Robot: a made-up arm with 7 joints.
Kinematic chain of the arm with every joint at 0, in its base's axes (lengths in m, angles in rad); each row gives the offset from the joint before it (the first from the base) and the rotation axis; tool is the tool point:
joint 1: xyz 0 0 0.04 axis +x
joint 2: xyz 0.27 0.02 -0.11 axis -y
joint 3: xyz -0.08 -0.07 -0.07 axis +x
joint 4: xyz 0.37 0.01 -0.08 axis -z
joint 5: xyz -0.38 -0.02 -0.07 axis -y
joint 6: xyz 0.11 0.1 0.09 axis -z
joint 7: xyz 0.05 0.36 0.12 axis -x
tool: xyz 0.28 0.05 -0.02
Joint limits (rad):
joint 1: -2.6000..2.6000
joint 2: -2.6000..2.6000
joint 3: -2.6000..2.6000
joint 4: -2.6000..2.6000
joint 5: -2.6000..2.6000
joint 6: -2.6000..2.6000
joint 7: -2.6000..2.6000
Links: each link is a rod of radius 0.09 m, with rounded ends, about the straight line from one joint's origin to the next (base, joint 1, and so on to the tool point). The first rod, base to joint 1, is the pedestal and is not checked.
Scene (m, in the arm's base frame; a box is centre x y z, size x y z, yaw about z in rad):
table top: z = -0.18
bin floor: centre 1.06 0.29 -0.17 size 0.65 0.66 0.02 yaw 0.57
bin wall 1: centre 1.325 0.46 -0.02 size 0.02 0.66 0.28 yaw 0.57
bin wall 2: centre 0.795 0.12 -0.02 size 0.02 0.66 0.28 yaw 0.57
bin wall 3: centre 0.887 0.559 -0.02 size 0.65 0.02 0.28 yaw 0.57
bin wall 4: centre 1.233 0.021 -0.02 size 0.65 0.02 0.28 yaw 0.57
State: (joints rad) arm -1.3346 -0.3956 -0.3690 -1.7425 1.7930 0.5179 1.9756
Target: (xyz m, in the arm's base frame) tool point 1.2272 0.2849 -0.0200
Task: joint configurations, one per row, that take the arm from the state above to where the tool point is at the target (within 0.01 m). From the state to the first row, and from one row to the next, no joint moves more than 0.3 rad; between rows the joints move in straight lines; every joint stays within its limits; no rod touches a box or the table.
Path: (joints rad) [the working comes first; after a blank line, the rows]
Joints at the target: -1.7882 -0.1223 -1.1829 -2.5071 2.0811 0.8012 1.9590
Straight joint move there: clear.

1: -1.4858 -0.3045 -0.6403 -1.9974 1.8890 0.6123 1.9701
2: -1.6370 -0.2134 -0.9116 -2.2522 1.9850 0.7068 1.9645
3: -1.7882 -0.1223 -1.1829 -2.5071 2.0811 0.8012 1.9590

